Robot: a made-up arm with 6 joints.
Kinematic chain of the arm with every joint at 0, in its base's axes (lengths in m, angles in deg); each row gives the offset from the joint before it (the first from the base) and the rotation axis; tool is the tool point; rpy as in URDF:
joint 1: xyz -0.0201 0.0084 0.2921 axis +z
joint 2: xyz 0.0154 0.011 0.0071 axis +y
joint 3: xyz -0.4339 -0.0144 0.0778 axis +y
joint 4: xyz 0.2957 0.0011 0.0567 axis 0.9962 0 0.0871
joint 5: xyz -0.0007 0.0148 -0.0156 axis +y
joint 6: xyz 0.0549 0.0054 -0.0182 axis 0.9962 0 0.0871
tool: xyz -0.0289 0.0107 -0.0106 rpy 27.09 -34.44 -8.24
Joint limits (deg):
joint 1: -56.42..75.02
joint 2: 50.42..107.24
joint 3: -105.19..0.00
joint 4: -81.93..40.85
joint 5: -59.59..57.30
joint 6: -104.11..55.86
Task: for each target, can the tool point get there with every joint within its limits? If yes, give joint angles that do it. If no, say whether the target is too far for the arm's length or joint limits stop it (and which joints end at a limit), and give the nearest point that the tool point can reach.
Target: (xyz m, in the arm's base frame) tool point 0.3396 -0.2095 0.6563
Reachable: yes | joints -29.52 92.38 -78.87 -41.64 7.29 -2.22
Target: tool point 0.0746 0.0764 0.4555
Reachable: yes | joints 46.20 69.82 -9.98 -57.01 -14.68 -12.00
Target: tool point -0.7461 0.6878 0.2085
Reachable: no: too far | nearest point 0.0210 0.3728 0.4127 | short by 0.854 m
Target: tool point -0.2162 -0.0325 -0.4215
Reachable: no: joint limits stop it (at a limit: joint 1, joint 2, joint 3, joint 4) | nearest point 0.0449 -0.1319 0.3571 | short by 0.827 m
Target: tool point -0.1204 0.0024 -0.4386
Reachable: no: joint limits stop it (at a limit: joint 1, joint 2, joint 3) | nearest point -0.0001 0.1757 0.3533 | short by 0.819 m
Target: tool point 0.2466 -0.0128 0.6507
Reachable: yes | joints -9.02 71.11 -50.93 -26.19 -42.33 43.61
